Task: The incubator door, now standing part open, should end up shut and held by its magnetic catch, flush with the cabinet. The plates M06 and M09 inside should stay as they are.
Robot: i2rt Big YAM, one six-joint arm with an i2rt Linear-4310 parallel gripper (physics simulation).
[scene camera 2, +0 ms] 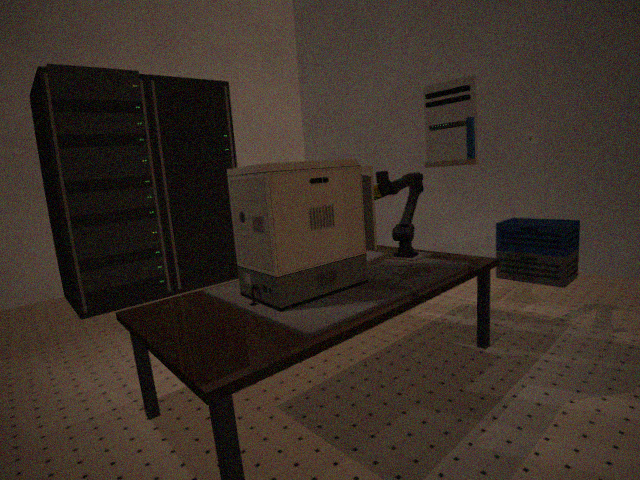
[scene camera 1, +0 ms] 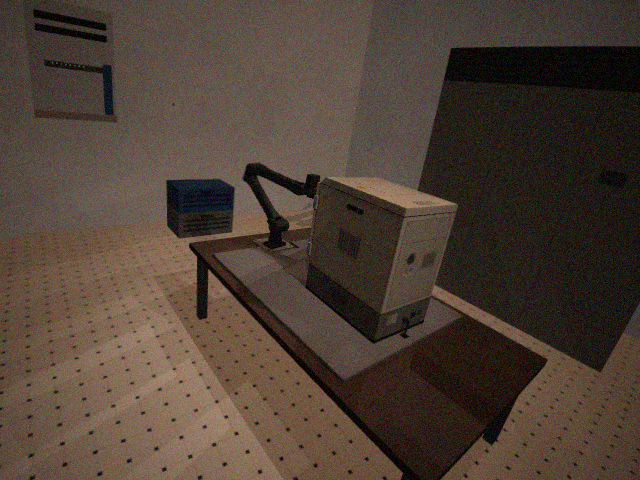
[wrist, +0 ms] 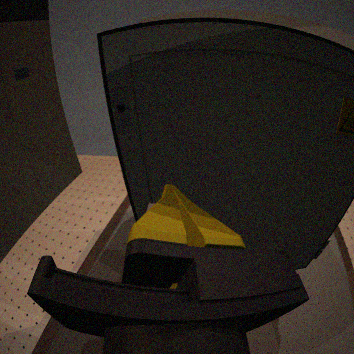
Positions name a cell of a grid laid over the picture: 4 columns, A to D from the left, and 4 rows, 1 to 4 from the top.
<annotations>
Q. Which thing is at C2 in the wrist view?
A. A beige incubator.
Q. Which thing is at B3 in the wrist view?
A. The gripper.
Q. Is the gripper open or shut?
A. Shut.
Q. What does the gripper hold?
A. Nothing.
</annotations>
